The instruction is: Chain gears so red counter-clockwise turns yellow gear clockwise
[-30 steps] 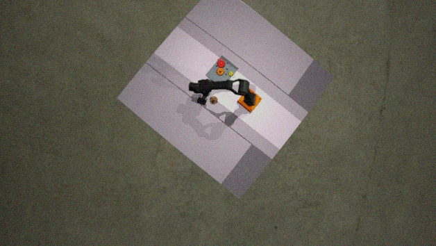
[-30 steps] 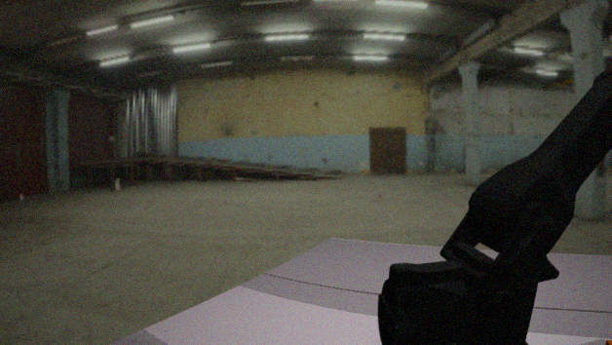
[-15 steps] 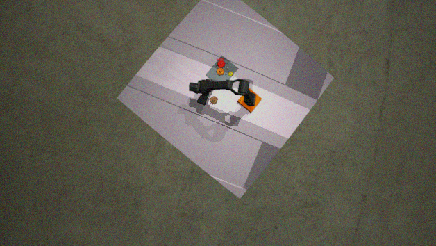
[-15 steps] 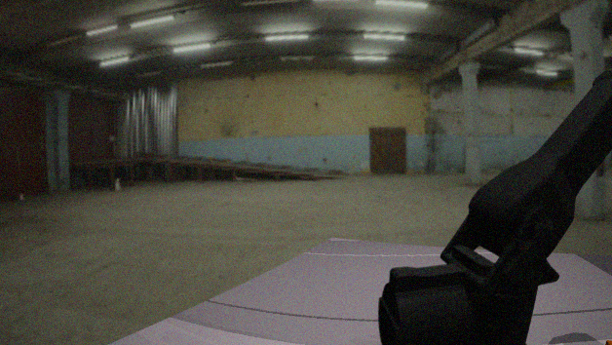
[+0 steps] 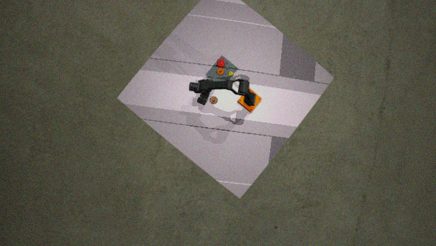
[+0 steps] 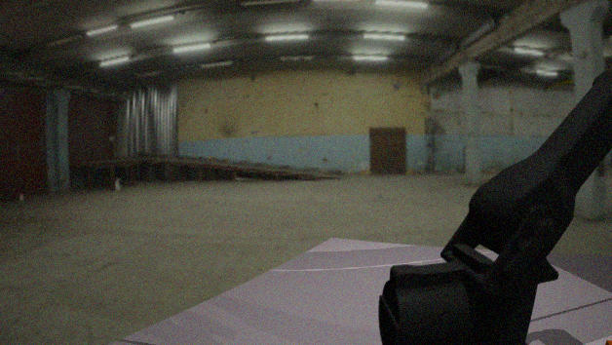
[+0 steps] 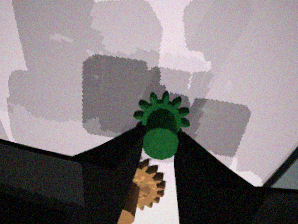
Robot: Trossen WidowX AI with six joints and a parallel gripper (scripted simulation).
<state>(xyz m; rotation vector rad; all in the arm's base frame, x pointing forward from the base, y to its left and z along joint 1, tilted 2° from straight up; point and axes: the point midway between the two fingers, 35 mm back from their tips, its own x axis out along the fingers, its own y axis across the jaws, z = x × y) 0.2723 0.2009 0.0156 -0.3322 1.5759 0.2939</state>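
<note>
The yellow gear lies 20 mm behind my gripper tip, 260 mm to the right of it and 10 mm below it. The rest, counted from my gripper tip: orange gear 60 mm ahead, 210 mm to the right; then small green gear 10 mm below; then brown gear 70 mm behind, 10 mm to the right, 10 mm below.
</note>
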